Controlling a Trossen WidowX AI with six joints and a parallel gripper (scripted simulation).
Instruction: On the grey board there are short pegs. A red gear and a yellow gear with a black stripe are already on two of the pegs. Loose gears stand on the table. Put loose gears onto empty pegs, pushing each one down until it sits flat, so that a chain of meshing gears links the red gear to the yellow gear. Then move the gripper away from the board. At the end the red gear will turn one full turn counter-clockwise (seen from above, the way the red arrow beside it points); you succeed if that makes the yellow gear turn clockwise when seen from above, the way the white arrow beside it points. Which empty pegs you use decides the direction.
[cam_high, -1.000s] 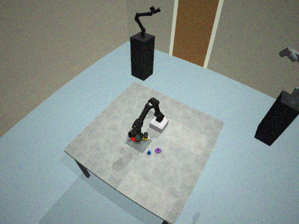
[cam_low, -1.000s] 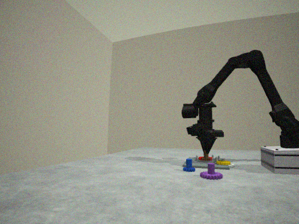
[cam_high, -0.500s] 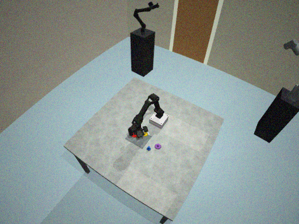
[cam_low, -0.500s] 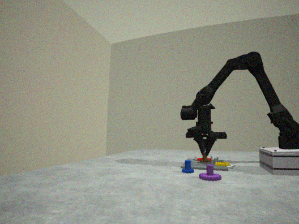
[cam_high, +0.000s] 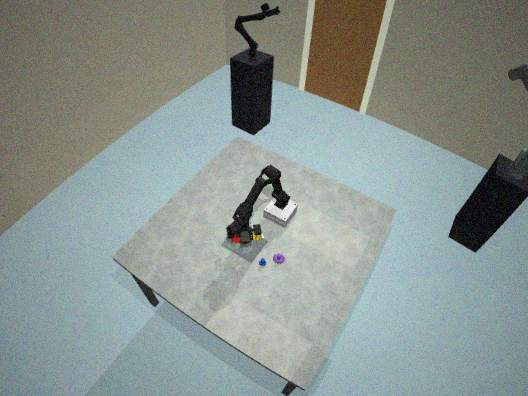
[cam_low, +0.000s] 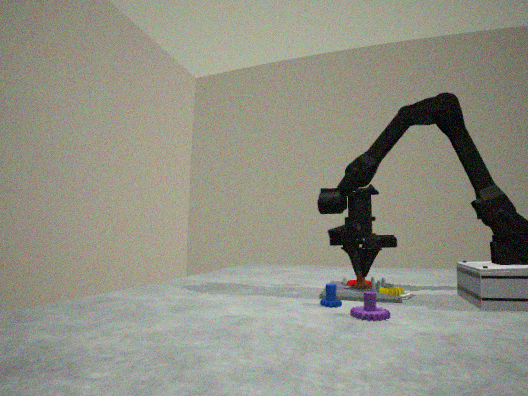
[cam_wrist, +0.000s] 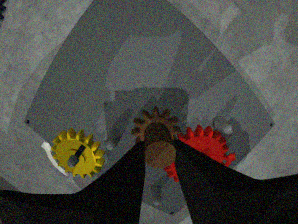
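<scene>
The brown gear lies 1 cm below my gripper tip. Round my gripper tip: red gear (5 cm to the right, 2 cm below, 1 cm ahead); then yellow gear (7 cm behind, 4 cm to the left, 2 cm below); then white arrow (10 cm behind, 5 cm to the left, 3 cm below).
</scene>
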